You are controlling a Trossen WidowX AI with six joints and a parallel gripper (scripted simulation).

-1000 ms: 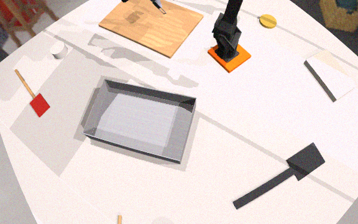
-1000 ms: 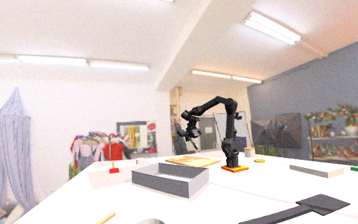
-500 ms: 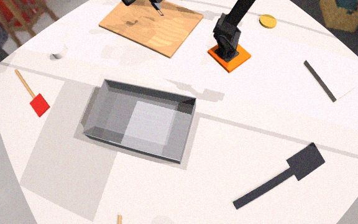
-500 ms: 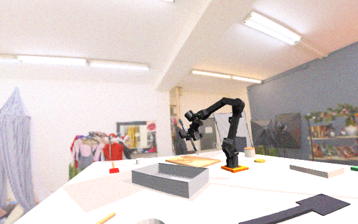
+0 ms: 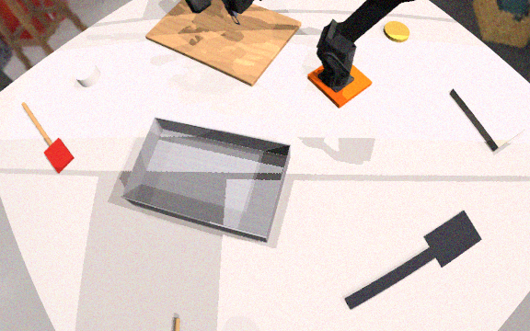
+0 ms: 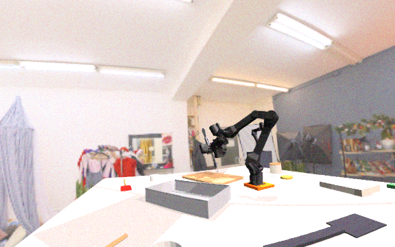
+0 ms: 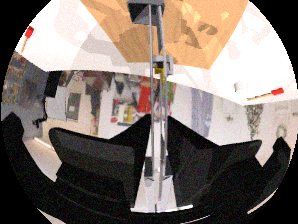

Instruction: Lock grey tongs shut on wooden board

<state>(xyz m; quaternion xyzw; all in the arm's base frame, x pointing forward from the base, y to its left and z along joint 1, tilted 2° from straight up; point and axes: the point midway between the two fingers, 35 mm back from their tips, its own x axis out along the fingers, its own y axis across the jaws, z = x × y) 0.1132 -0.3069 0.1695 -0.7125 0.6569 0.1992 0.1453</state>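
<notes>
Right now the wooden board is 10 mm behind my gripper tip, 10 mm to the left of it and 160 mm below it. Round my gripper tip: grey roasting tin: 270 mm ahead, 350 mm to the left, 140 mm below; white cylinder: 350 mm ahead, 130 mm to the right, 150 mm below; yellow disc: 360 mm behind, 330 mm to the left, 160 mm below.
</notes>
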